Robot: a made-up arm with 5 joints. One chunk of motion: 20 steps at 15 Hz.
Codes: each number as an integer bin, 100 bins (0 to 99) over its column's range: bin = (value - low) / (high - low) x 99, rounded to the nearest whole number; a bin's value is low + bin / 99 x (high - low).
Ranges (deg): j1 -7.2..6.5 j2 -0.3..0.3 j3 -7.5..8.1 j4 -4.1..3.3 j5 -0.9..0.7
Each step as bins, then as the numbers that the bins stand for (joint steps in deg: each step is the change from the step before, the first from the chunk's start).
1 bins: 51 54 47 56 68
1 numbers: -0.142 0.027 -0.094 0.086 0.199
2 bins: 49 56 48 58 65
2 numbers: -0.419 0.039 0.064 0.235 0.151
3 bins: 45 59 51 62 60
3 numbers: -0.973 0.058 0.536 0.534 0.070
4 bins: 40 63 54 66 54
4 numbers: -1.665 0.082 1.009 0.833 -0.027
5 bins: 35 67 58 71 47
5 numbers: -2.357 0.106 1.639 1.207 -0.140
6 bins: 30 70 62 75 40
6 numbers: -3.048 0.124 2.270 1.506 -0.254
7 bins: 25 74 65 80 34
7 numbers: -3.740 0.148 2.742 1.880 -0.351
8 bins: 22 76 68 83 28
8 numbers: -4.156 0.161 3.215 2.104 -0.447
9 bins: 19 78 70 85 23
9 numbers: -4.571 0.173 3.530 2.254 -0.528
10 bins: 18 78 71 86 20
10 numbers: -4.709 0.173 3.688 2.328 -0.577
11 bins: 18 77 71 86 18
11 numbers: -4.709 0.167 3.688 2.328 -0.609
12 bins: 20 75 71 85 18
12 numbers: -4.432 0.155 3.688 2.254 -0.609
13 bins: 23 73 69 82 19
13 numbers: -4.017 0.142 3.373 2.029 -0.593
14 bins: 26 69 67 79 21
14 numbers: -3.602 0.118 3.058 1.805 -0.561
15 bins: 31 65 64 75 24
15 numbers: -2.910 0.094 2.585 1.506 -0.512
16 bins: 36 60 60 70 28
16 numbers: -2.218 0.064 1.955 1.132 -0.447
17 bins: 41 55 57 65 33
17 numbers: -1.526 0.033 1.482 0.759 -0.367
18 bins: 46 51 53 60 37
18 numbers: -0.834 0.009 0.852 0.385 -0.302
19 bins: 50 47 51 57 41
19 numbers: -0.281 -0.015 0.536 0.161 -0.237
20 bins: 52 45 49 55 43
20 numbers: -0.004 -0.027 0.221 0.011 -0.205
